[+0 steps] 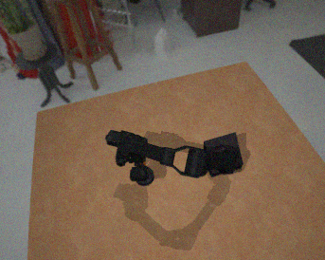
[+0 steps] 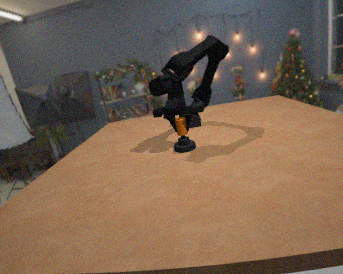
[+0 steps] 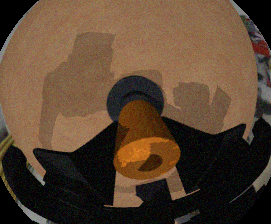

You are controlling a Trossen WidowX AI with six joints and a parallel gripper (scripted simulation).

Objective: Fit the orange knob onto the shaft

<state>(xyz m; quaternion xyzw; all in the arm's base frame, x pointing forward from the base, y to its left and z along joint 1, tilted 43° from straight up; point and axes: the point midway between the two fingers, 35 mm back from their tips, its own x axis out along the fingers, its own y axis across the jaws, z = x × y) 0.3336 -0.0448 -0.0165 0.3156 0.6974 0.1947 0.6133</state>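
My gripper tip is 2 cm below the orange knob. From my gripper tip the other things lie so: round pedestal: 4 cm below.
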